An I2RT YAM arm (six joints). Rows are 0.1 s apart.
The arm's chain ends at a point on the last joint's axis. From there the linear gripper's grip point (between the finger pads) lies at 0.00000 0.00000 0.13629 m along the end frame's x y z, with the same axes.
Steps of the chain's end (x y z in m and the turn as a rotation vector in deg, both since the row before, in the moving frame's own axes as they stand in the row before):
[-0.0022 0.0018 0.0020 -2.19 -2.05 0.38]
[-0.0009 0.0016 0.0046 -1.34 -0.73 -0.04]
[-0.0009 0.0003 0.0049 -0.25 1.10 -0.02]
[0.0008 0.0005 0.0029 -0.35 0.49 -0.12]
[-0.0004 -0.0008 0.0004 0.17 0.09 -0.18]
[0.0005 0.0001 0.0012 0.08 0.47 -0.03]
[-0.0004 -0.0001 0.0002 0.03 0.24 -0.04]
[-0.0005 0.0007 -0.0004 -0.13 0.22 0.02]
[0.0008 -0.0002 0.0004 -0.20 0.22 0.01]
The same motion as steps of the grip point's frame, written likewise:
[-0.0071 0.0070 0.0018 -2.19 -2.05 0.38]
[-0.0026 0.0048 0.0046 -1.34 -0.73 -0.04]
[0.0017 0.0009 0.0049 -0.25 1.10 -0.02]
[0.0020 0.0013 0.0029 -0.35 0.49 -0.12]
[-0.0002 -0.0012 0.0004 0.17 0.09 -0.18]
[0.0016 -0.0001 0.0012 0.08 0.47 -0.03]
[0.0002 -0.0002 0.0002 0.03 0.24 -0.04]
[0.0000 0.0010 -0.0004 -0.13 0.22 0.02]
[0.0013 0.0003 0.0004 -0.20 0.22 0.01]

